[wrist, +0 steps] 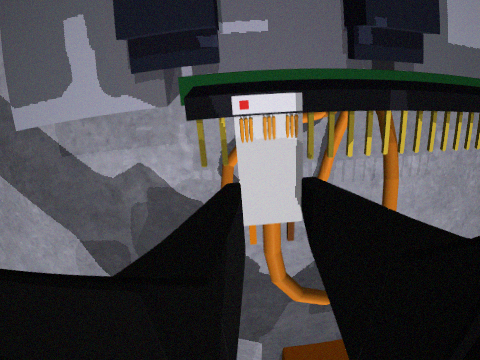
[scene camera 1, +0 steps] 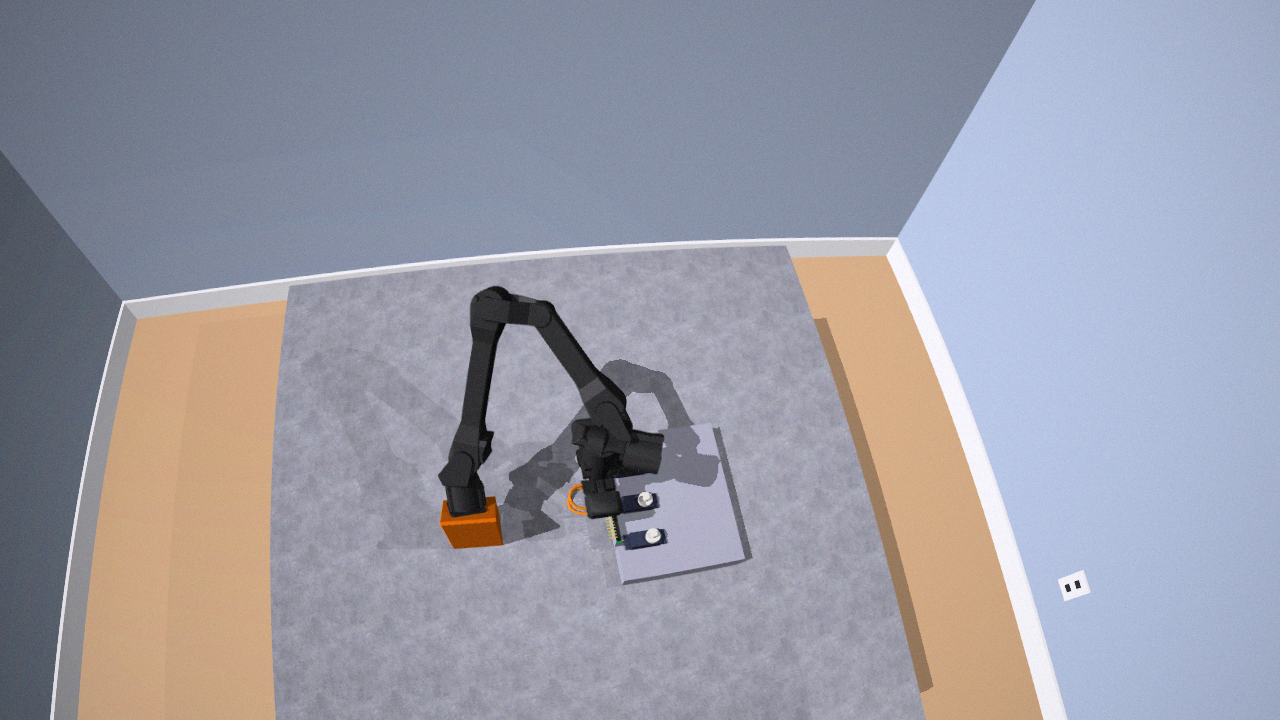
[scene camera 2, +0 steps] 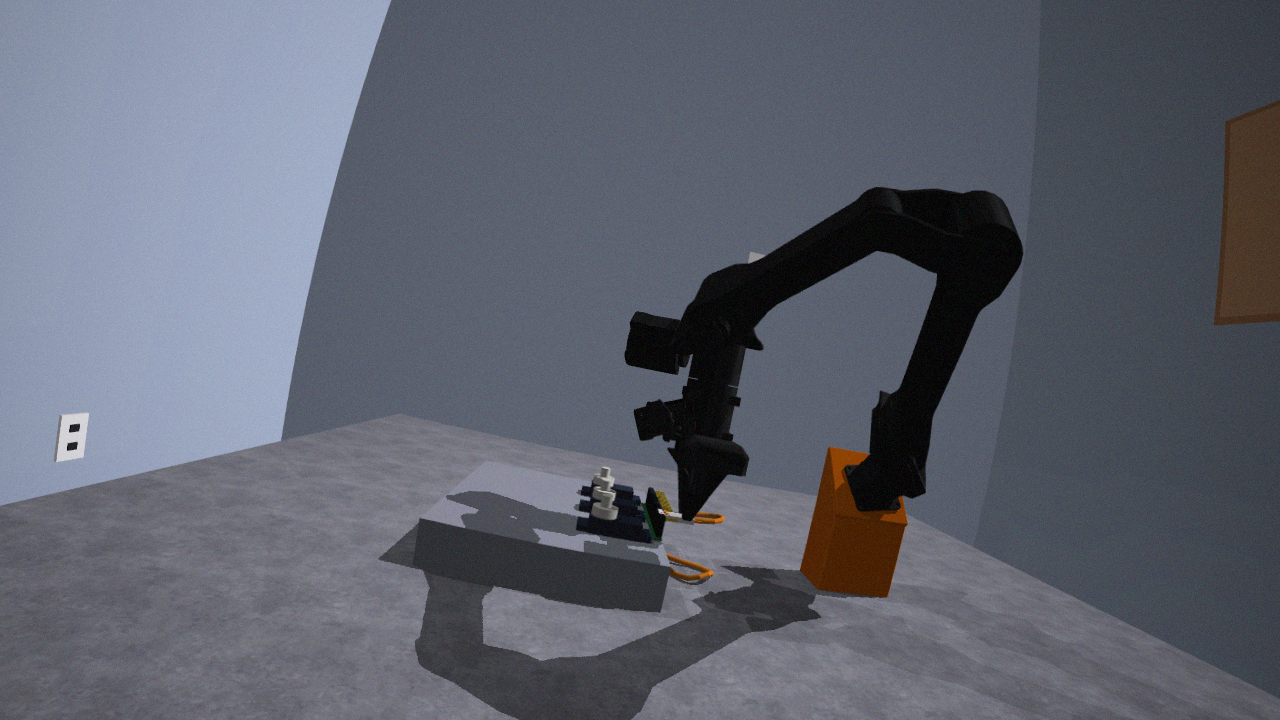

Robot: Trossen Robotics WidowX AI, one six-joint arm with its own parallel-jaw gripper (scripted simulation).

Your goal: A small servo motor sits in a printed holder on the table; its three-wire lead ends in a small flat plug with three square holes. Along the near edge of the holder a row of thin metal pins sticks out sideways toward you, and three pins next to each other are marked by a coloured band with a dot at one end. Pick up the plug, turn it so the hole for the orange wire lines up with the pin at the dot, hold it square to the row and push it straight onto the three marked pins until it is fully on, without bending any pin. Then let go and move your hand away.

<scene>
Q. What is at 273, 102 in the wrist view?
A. A white band.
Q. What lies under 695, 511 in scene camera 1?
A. A grey holder.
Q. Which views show my gripper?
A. The wrist view, scene camera 1 and scene camera 2: all of them.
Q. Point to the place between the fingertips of my gripper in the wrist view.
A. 271, 194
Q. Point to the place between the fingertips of my gripper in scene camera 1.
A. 593, 483
</scene>
